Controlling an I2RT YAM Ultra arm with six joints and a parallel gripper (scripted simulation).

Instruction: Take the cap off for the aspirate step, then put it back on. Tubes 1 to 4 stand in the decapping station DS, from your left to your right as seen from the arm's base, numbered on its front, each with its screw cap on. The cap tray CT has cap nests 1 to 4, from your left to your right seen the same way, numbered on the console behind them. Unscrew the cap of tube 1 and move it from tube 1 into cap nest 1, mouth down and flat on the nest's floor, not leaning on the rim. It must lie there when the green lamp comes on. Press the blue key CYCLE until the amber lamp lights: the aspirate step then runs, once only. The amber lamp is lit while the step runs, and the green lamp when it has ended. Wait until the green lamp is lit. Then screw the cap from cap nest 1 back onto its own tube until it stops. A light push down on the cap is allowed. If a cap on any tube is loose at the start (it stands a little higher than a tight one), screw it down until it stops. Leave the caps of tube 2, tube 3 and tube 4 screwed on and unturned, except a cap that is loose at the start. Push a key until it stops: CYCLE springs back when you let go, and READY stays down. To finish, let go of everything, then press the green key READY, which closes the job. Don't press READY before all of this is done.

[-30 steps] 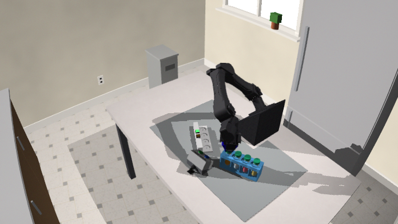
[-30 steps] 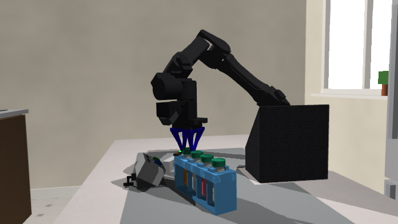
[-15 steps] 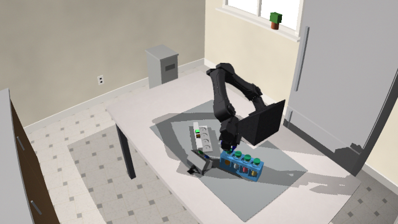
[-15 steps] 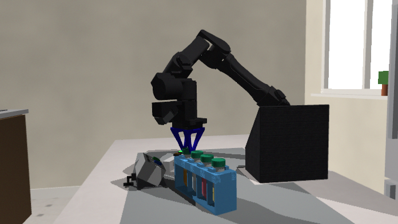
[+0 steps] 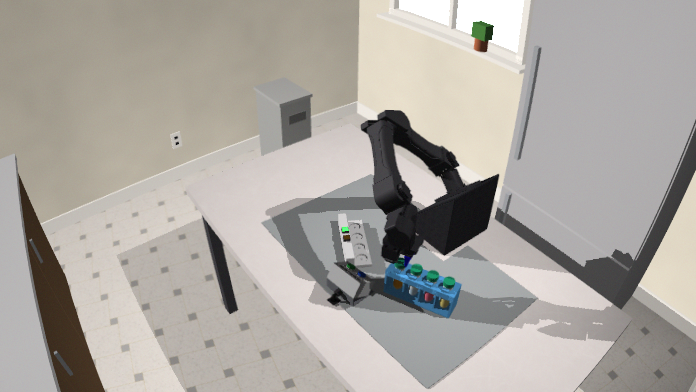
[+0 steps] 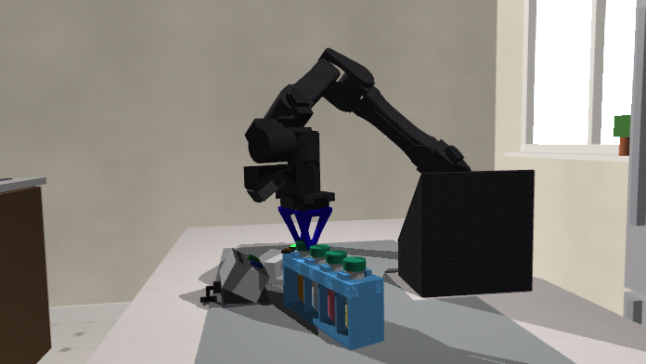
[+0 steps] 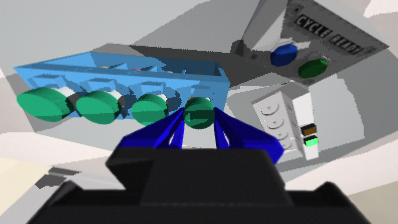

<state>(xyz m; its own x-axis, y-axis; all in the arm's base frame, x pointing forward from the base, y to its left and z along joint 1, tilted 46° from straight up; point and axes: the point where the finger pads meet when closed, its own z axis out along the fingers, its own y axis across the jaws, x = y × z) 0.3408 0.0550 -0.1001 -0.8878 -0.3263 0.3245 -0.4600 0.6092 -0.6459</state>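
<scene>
My gripper is now 100 mm short of the green key, 110 mm to the left of it and 50 mm above it. From my hand the other things lie so: blue key 90 mm ahead, 60 mm to the right, 50 mm below; then grey key box 110 mm ahead, 90 mm to the right, 60 mm below; then green cap 60 mm behind, 140 mm to the left.
</scene>
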